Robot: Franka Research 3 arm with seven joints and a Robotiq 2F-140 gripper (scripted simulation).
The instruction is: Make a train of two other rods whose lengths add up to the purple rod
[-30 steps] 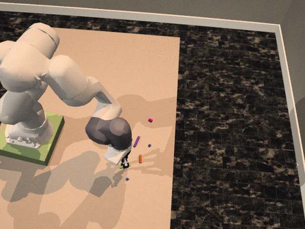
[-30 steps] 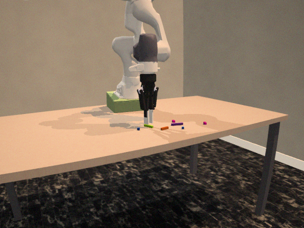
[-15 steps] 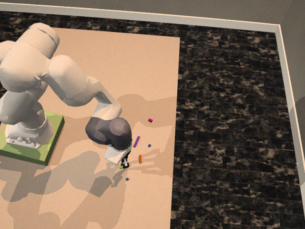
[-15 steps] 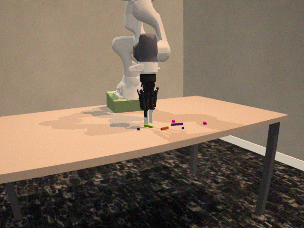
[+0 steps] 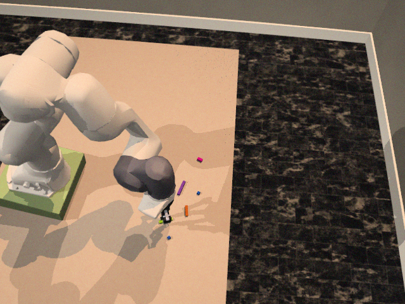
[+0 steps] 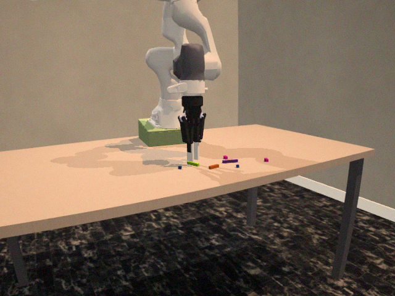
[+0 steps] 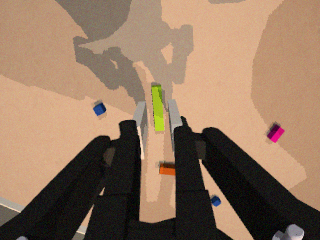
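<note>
My hand is 50 mm above the lime rod. Also, from my hand: orange rod: 80 mm ahead, 50 mm below, 40 mm to the left; purple rod: 130 mm to the left, 60 mm ahead, 50 mm below.
</note>
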